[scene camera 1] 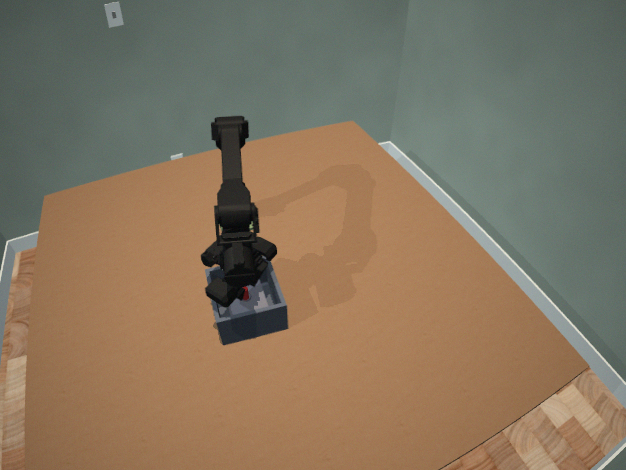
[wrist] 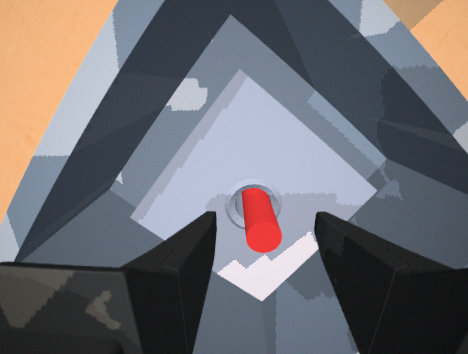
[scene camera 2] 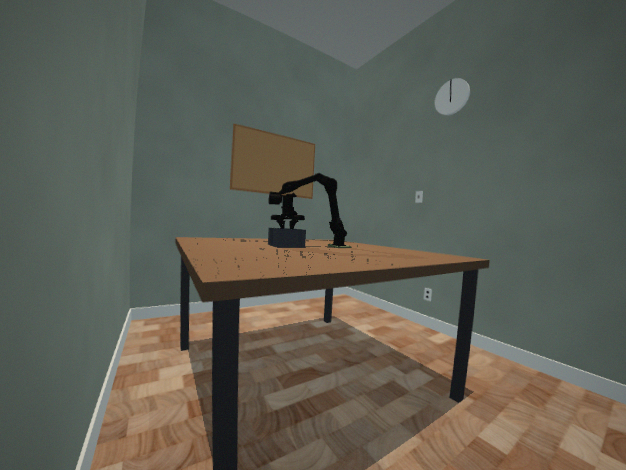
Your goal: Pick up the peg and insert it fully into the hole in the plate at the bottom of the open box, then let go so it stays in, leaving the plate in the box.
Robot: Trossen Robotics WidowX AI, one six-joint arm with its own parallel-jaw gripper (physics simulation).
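Places are measured from the arm's base along level axes (x up, y ahead, z left), in millimetres.
Pixels of known places: gripper, fingertip midpoint: (scene camera 1: pixel 246 292) (wrist: pixel 265 220); arm's base, link origin: (scene camera 2: pixel 338 245).
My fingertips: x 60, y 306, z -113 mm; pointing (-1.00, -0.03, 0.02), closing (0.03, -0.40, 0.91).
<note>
For each thing: its middle in the pictures, then the offset to it from my fingertips. Level surfaces: height alone.
- red peg, body centre: (wrist: pixel 255 197) (scene camera 1: pixel 246 299) dy +0, dx -24, dz -3 mm
- pale plate, body centre: (wrist: pixel 249 187) (scene camera 1: pixel 246 303) dy +1, dx -38, dz -5 mm
- open blue-grey box, body centre: (wrist: pixel 251 197) (scene camera 1: pixel 245 299) (scene camera 2: pixel 286 237) dy +1, dx -23, dz -5 mm
- brown table, surface height: dx -72 mm
The red peg (scene camera 1: pixel 245 293) (wrist: pixel 262 225) stands in the round hole of the pale plate (wrist: pixel 250 135), with much of its length showing above the plate. It looks slightly off the hole's centre in the wrist view. The plate lies at the bottom of the open blue-grey box (scene camera 1: pixel 255 323) (scene camera 2: pixel 287 237). My gripper (scene camera 2: pixel 287 227) (wrist: pixel 265 220) is open, its fingertips apart on either side of the peg, with gaps to it on both sides. The fingers reach down into the box. In scene camera 2 the box walls hide the peg and plate.
The box walls rise close around the fingers. The box stands on the brown table (scene camera 1: pixel 353 394) (scene camera 2: pixel 323 265). The arm reaches over the table from its base, which stands beyond the box in scene camera 1.
</note>
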